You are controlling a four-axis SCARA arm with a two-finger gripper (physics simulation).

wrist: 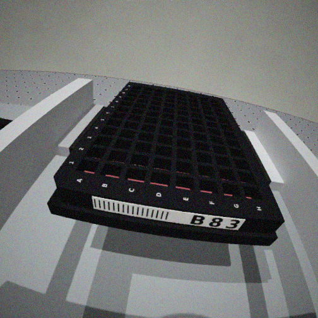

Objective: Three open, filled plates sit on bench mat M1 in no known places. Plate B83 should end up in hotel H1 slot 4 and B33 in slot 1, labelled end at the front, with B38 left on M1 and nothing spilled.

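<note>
Plate B83 (171, 199) is a black, open, many-welled plate in the middle of the wrist view. Its white label with bars and "B83" faces the camera, and thin red lines show in the wells nearest the label. My gripper (176, 108) is shut on the plate, with a pale finger pad against each long side. The plate looks level and is held above the pale grey surface (30, 212), with shadows below it. No spill shows. The plate's underside is hidden. B33, B38 and hotel H1 cannot be made out.
A small part of a dark object (4, 123) shows at the far left edge, beyond the left finger. A grey surface with small dark holes (35, 85) lies at the back, with a plain beige background above it.
</note>
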